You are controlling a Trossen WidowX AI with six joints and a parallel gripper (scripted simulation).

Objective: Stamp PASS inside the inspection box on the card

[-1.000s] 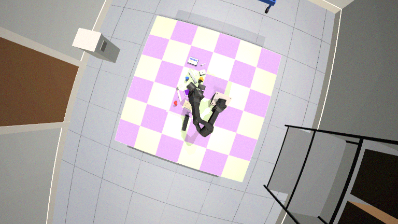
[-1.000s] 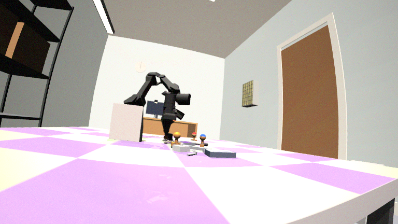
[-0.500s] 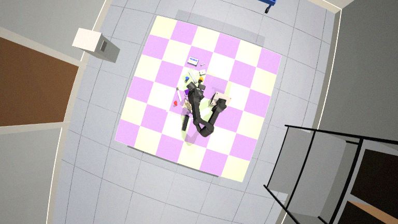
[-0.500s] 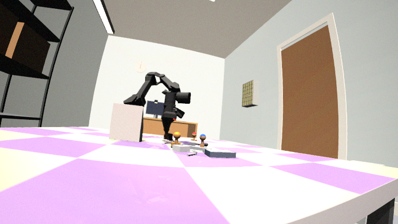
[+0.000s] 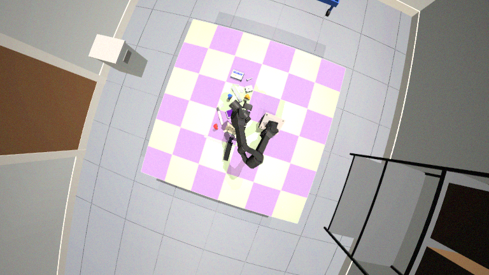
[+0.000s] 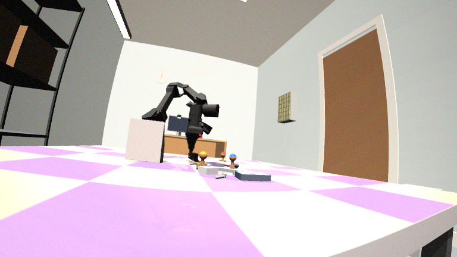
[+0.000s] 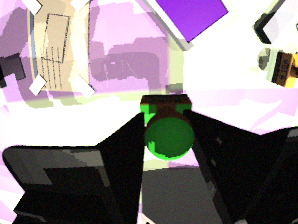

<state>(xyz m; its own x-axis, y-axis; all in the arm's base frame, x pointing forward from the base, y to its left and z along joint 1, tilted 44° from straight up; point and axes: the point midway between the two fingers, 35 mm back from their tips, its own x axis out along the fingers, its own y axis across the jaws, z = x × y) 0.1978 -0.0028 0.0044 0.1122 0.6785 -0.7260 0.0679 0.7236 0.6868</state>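
Now: the purple ink pad 100 mm ahead of my gripper tip, 50 mm below it and 30 mm to the right of it. From my gripper tip the other things lie so: orange-knobbed stamp 160 mm to the right, 40 mm below, 20 mm ahead; white card 100 mm to the left, 70 mm ahead, 60 mm below; green-knobbed stamp 10 mm below.
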